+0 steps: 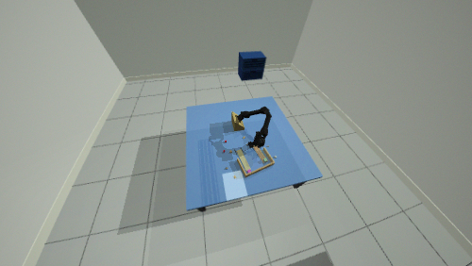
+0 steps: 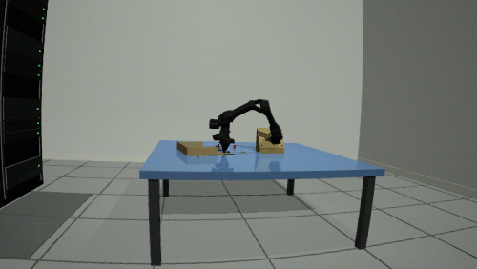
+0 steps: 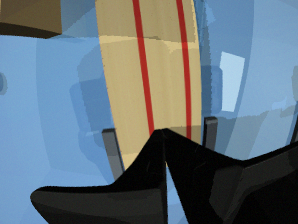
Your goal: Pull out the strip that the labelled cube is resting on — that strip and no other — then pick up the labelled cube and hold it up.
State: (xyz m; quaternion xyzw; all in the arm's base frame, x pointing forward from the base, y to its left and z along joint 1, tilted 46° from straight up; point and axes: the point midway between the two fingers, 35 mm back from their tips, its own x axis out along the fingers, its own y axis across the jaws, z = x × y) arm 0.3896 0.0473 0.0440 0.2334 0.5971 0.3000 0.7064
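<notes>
Now: the orange strip 9 cm ahead of my gripper tip and 1 cm to the left of it.
</notes>
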